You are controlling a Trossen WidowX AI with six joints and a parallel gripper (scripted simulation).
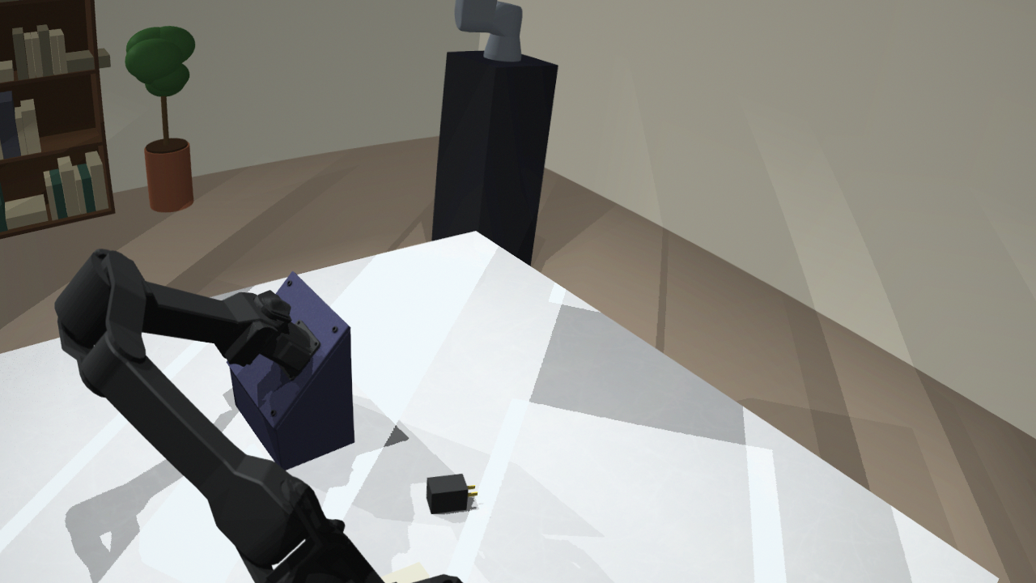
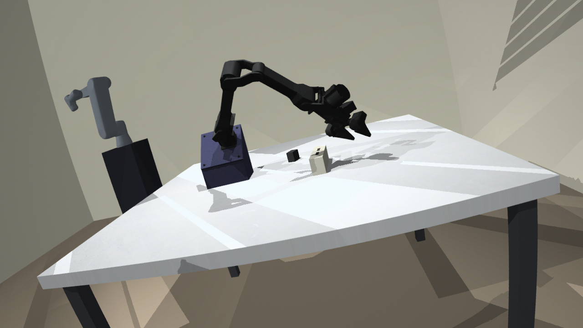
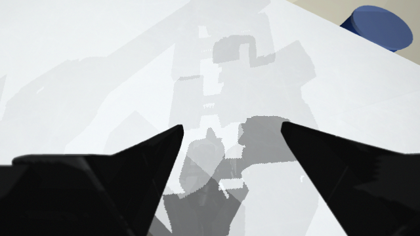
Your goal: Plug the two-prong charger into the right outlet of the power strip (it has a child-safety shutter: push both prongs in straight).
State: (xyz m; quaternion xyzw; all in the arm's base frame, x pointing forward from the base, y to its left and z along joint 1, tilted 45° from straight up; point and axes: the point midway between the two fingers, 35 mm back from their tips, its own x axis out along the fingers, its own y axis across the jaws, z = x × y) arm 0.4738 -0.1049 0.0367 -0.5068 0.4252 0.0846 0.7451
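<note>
Now: gripper tip 270 mm past the black two-prong charger, 210 mm to the right of it and 40 mm above it.
</note>
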